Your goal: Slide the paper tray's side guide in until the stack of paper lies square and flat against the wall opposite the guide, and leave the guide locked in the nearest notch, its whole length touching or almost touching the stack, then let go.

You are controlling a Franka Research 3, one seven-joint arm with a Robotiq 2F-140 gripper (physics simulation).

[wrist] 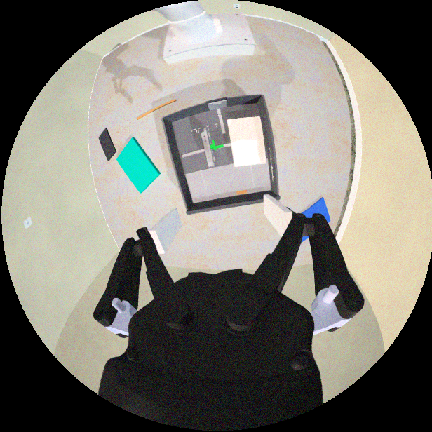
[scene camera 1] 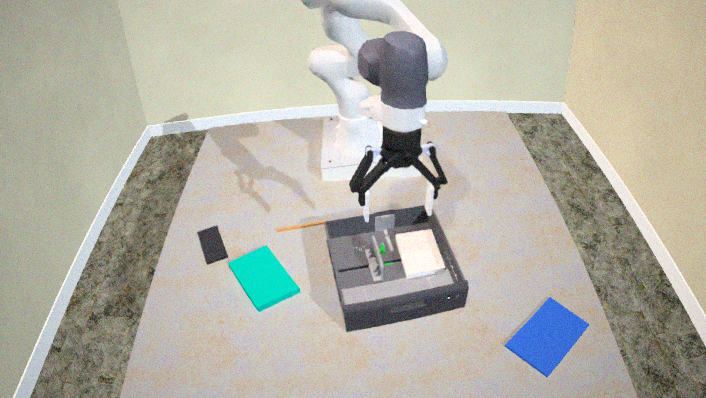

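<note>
The dark paper tray (scene camera 1: 370,316) (wrist: 230,204) stands on the floor. A cream stack of paper (scene camera 1: 420,252) (wrist: 246,142) lies in it, close to the right wall; whether it touches that wall is unclear. The side guide (scene camera 1: 375,260) (wrist: 207,147), a thin grey upright plate, stands left of the stack with a gap between them. A green part (scene camera 1: 382,248) (wrist: 215,146) shows at the guide's stack side. My gripper (scene camera 1: 398,217) (wrist: 220,210) is open and empty, fingers wide apart; in the scene view it hangs above the tray's back part.
A teal block (scene camera 1: 264,278) (wrist: 138,165) and a black flat block (scene camera 1: 212,245) (wrist: 107,144) lie left of the tray. An orange stick (scene camera 1: 300,226) (wrist: 156,109) lies by its back left corner. A blue block (scene camera 1: 547,336) (wrist: 322,209) lies front right. A small grey plate (scene camera 1: 385,222) (wrist: 217,105) stands at the tray's back wall.
</note>
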